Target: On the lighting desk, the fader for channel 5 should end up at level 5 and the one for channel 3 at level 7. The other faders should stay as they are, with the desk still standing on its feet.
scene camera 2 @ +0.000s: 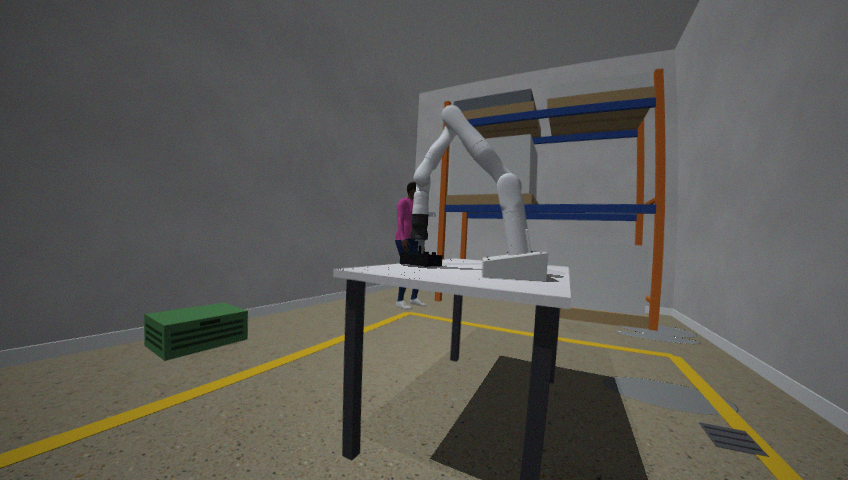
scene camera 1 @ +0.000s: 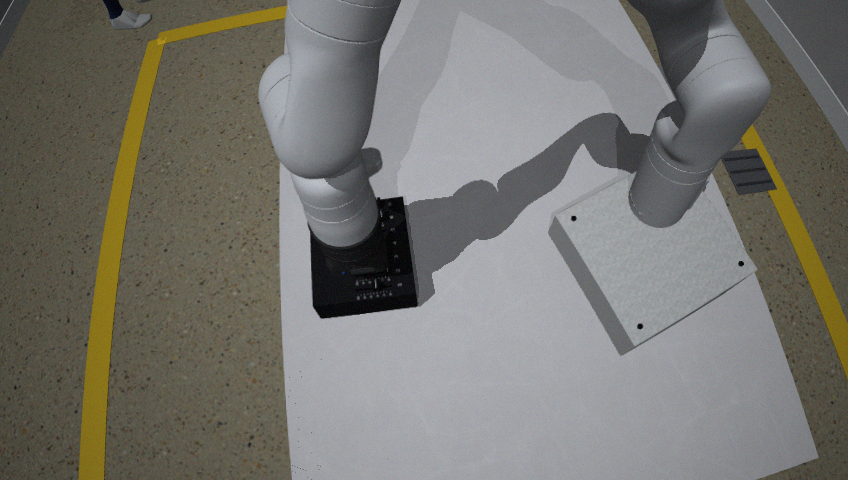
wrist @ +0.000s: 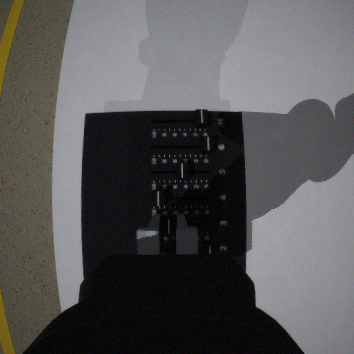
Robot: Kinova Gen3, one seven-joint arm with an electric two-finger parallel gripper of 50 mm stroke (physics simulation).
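Seen in the pictures: gripper, fingertip midpoint: (scene camera 2: 420, 253) (wrist: 168, 226); arm's base, origin of the base link: (scene camera 2: 519, 253) (scene camera 1: 657, 200).
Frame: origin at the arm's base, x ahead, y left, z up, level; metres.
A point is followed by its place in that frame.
The black lighting desk (scene camera 1: 333, 292) {z -0.029, x 0.500, y 0.001 m} (scene camera 2: 409, 259) {z -0.056, x 0.481, y 0.022 m} (wrist: 115, 175) {z -0.032, x 0.488, y -0.082 m} lies flat on the table; its feet do not show. In the wrist view its scales run from 10 at left to 0 at right. My gripper (wrist: 168, 226) {z -0.027, x 0.448, y -0.034 m} (scene camera 2: 421, 245) {z -0.027, x 0.448, y -0.034 m} is shut on the channel 3 fader knob (wrist: 168, 228) {z -0.017, x 0.448, y -0.034 m}, which stands near level 7; the fingers partly cover its scale. The channel 5 knob (wrist: 182, 170) {z -0.019, x 0.431, y -0.078 m} stands between 4 and 6, close to 5. The arm hides my gripper in scene camera 1.
The channel 4 knob (wrist: 159, 198) {z -0.019, x 0.452, y -0.058 m} stands near 9, the channel 6 knob (wrist: 208, 144) {z -0.020, x 0.407, y -0.096 m} near 0, and the M knob (wrist: 201, 117) {z -0.021, x 0.410, y -0.120 m} near 1. The channel 2 knob (wrist: 210, 249) {z -0.017, x 0.417, y -0.012 m} is partly hidden. The arm's pale base block (scene camera 1: 660, 279) {z -0.013, x 0.048, y 0.116 m} (scene camera 2: 514, 267) {z -0.045, x 0.010, y 0.174 m} stands on the table (scene camera 1: 505, 386) {z -0.089, x 0.299, y 0.182 m}.
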